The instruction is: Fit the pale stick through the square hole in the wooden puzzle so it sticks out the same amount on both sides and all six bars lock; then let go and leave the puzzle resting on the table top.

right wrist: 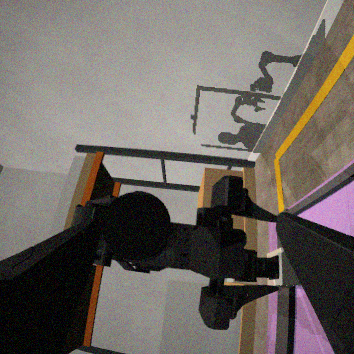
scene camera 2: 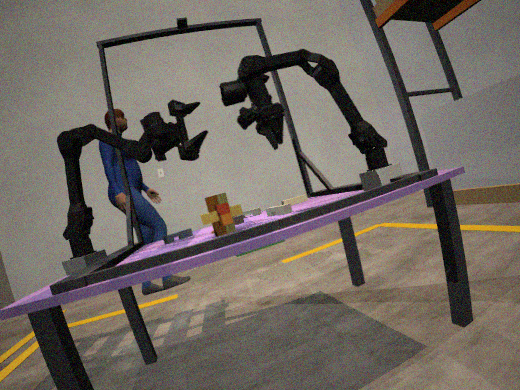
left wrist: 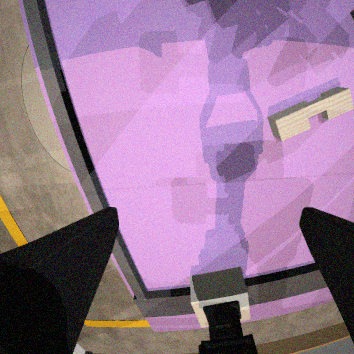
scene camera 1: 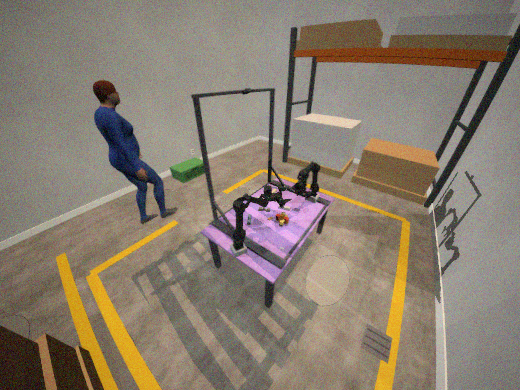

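Seen in the pictures: left gripper, between the fingertips: (right wrist: 279, 254) (scene camera 2: 278, 146) (left wrist: 211, 217) (scene camera 1: 301, 198); right gripper, between the fingertips: (right wrist: 189, 225) (scene camera 2: 203, 116) (scene camera 1: 291, 194); left arm's base, origin of its link: (right wrist: 273, 267) (scene camera 2: 379, 168) (left wrist: 222, 311) (scene camera 1: 313, 194); right arm's base, origin of its link: (scene camera 2: 83, 255) (scene camera 1: 238, 246).
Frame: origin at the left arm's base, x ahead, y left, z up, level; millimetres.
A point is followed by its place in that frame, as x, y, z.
Note:
The wooden puzzle (scene camera 1: 282, 219) (scene camera 2: 221, 215), a cross-shaped cluster of brown, red, orange and yellow bars, stands on the purple table (scene camera 1: 260, 235) {749, -172, -60} (scene camera 2: 345, 210) {296, 175, -64}. Its square hole is too small to make out. A plain cream bar (scene camera 2: 295, 200) {141, -402, -45}, possibly the pale stick, lies behind and to the right of it in scene camera 2. A pale notched bar (left wrist: 312, 114) {315, -173, -32} lies at the right of the left wrist view. My left gripper (scene camera 2: 275, 144) {325, -19, 138} (left wrist: 211, 217) {325, -19, 138} is open and empty, pointing down high above the table. My right gripper (scene camera 2: 202, 118) {509, -42, 272} is open and empty, level and high above the puzzle.
Loose grey bars (scene camera 2: 279, 209) {323, -148, -42} (scene camera 2: 178, 235) {654, -344, -44} lie either side of the puzzle. A dark frame (scene camera 1: 202, 150) {837, -619, 612} (scene camera 2: 105, 75) {824, -595, 776} rises behind the table. A person in blue (scene camera 1: 117, 135) (scene camera 2: 127, 175) stands beyond it. In the right wrist view the left arm (right wrist: 190, 250) {368, -30, 263} shows between the fingers.

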